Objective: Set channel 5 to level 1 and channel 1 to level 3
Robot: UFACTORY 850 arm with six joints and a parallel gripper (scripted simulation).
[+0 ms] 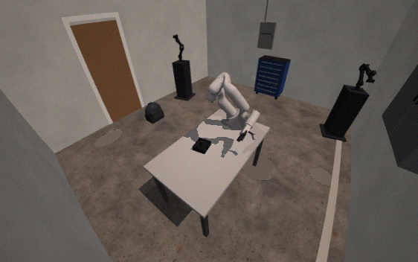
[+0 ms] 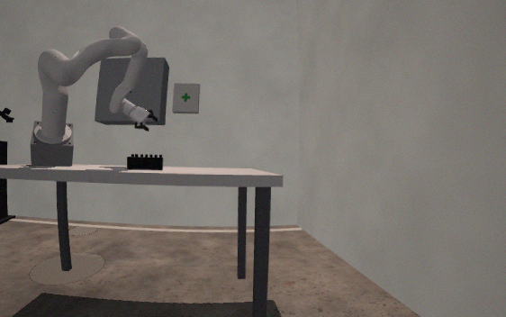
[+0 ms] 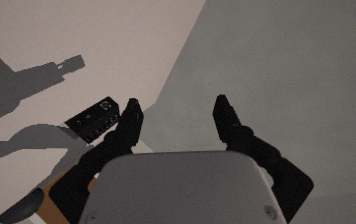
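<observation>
The channel 1 fader cap lies 90 mm behind my hand, 400 mm to the right of it and 200 mm below it. Round my hand: channel 5 fader cap (420 mm to the right, 200 mm below); then channel 2 fader cap (70 mm behind, 440 mm to the right, 200 mm below).
</observation>
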